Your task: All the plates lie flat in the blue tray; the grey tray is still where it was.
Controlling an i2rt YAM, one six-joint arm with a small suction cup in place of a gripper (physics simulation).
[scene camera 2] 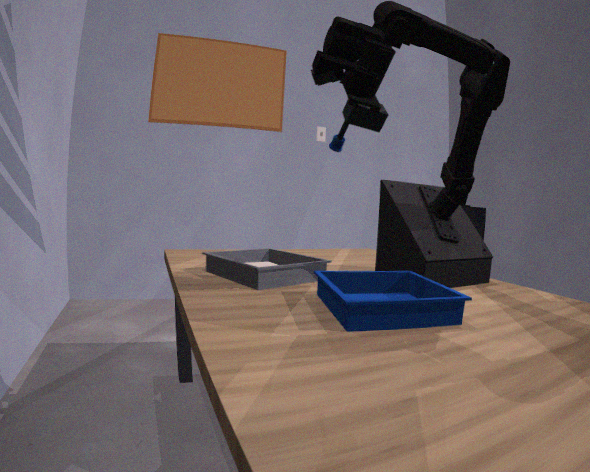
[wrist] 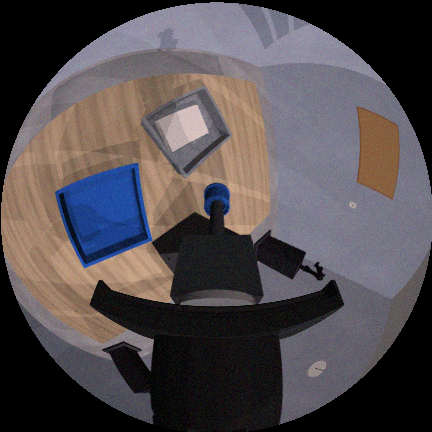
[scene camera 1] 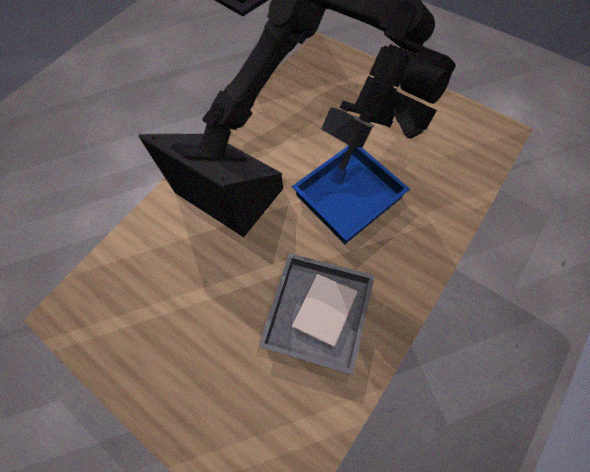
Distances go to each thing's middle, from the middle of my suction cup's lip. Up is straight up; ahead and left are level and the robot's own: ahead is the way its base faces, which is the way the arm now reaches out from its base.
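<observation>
I see the blue tray (scene camera 2: 360, 300), and my suction cup is 60 mm past it, 150 mm to the right of it and 290 mm above it. The grey tray (scene camera 1: 299, 273), for its part, is 110 mm ahead of my suction cup, 170 mm to the right of it and 290 mm below it.
</observation>
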